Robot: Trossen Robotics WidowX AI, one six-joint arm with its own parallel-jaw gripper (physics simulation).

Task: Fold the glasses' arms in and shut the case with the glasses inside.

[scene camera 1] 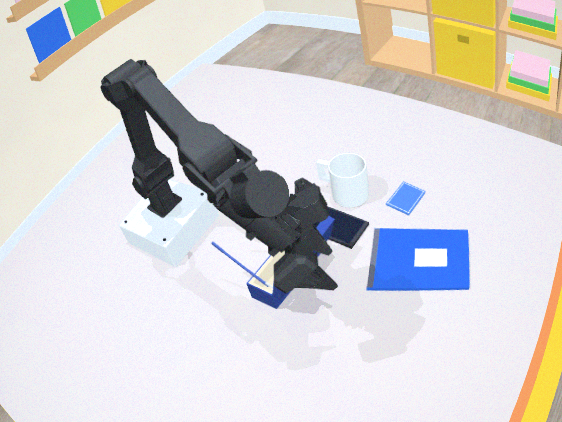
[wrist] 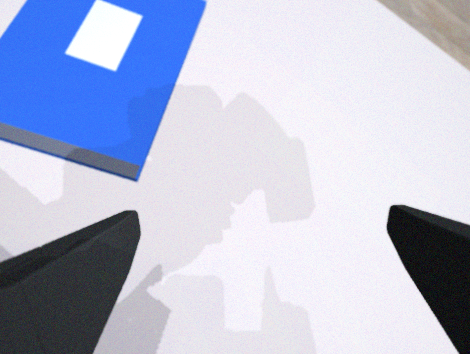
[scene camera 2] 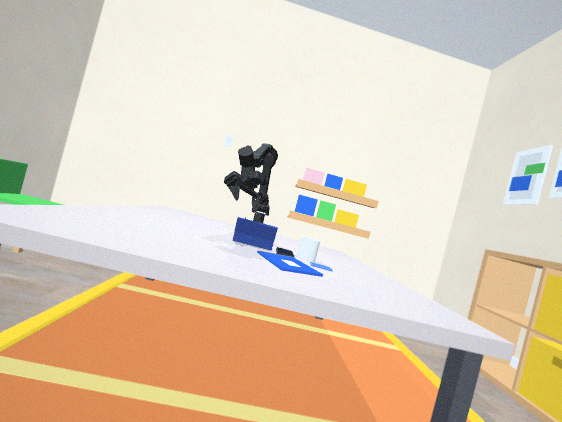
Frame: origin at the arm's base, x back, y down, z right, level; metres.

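Where they show: gripper, between the fingertips: (scene camera 1: 333, 270) (wrist: 262, 219) (scene camera 2: 246, 206); arm's base, origin of its link: (scene camera 1: 164, 203).
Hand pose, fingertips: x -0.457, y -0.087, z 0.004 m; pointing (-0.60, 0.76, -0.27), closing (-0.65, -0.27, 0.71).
Note:
Each offset is from my fingertips to the top centre of the thing. "spot": to the spot under its first point.
The dark blue case @[spot: dy +0.120, dx +0.130, dz +0.041 m] (scene camera 1: 266, 296) (scene camera 2: 255, 233) stands open on the table, its lid raised and its cream lining showing in the first scene view. One thin blue arm of the glasses (scene camera 1: 237, 262) sticks out past the case's rim toward the robot's base. The rest of the glasses and much of the case are hidden behind the gripper. My gripper (scene camera 1: 332, 269) (wrist: 262, 219) is open and empty, above the case in the first scene view, its fingers pointing past the lid side. The case does not show in the wrist view.
A blue booklet with a white label @[dy +0.144, dx -0.061, dz -0.195 m] (scene camera 1: 400, 260) (scene camera 2: 280, 261) (wrist: 65, 95) lies beyond the lid side. A black phone @[dy +0.144, dx +0.157, dz -0.180 m] (scene camera 1: 347, 229) (scene camera 2: 285, 251) lies near the case. A white mug @[spot: dy +0.079, dx +0.141, dz -0.241 m] (scene camera 1: 349, 182) (scene camera 2: 309, 249) and a small blue card @[dy +0.147, dx +0.052, dz -0.325 m] (scene camera 1: 406, 198) (scene camera 2: 321, 267) are farther back.

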